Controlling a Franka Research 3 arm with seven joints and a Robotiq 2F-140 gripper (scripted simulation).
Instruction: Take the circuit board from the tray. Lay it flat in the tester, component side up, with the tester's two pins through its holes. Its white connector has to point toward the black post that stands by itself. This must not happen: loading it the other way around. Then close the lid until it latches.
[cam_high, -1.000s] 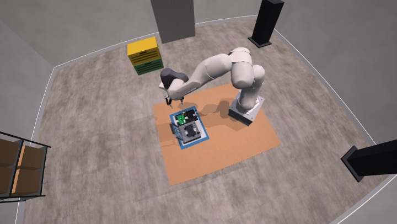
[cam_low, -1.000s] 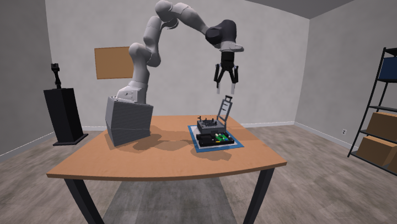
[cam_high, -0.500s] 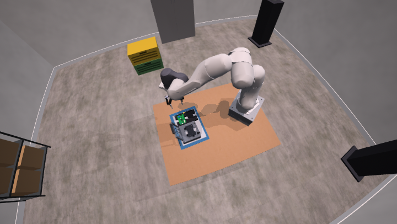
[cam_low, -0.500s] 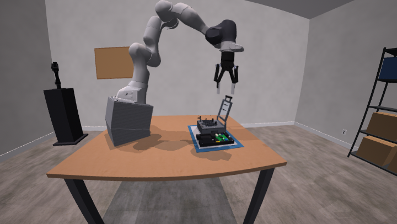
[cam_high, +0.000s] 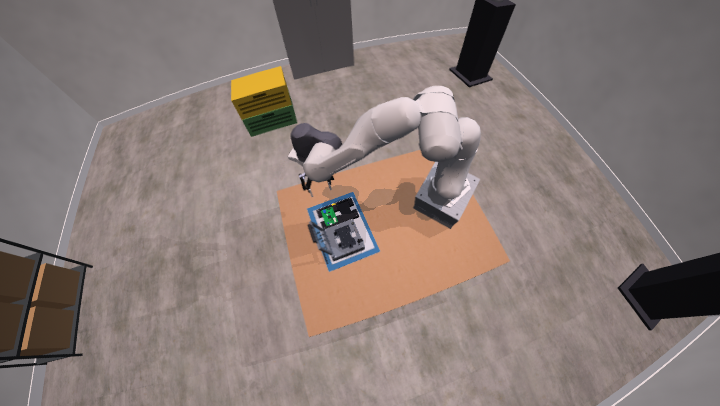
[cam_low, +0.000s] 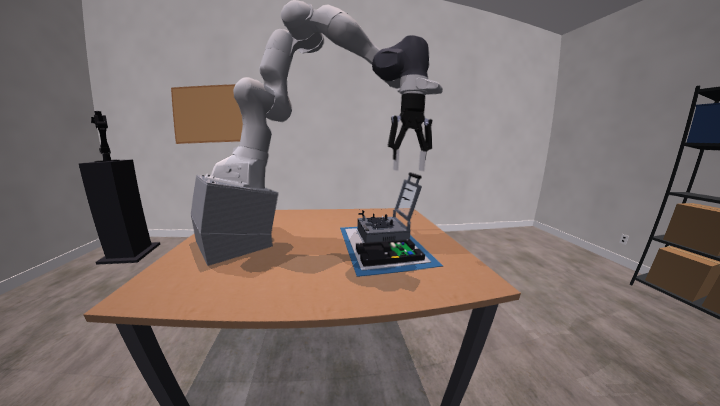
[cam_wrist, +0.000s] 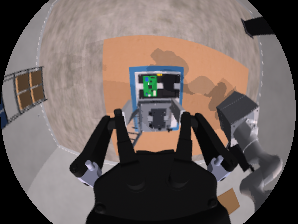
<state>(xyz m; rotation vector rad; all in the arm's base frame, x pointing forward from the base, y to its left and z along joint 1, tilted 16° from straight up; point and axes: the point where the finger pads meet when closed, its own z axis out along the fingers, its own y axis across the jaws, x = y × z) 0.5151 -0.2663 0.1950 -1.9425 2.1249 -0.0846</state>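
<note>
The green circuit board lies 310 mm below my hand. The rest, counted from my hand: tester lid: 160 mm to the left, 150 mm below, 100 mm ahead.
</note>
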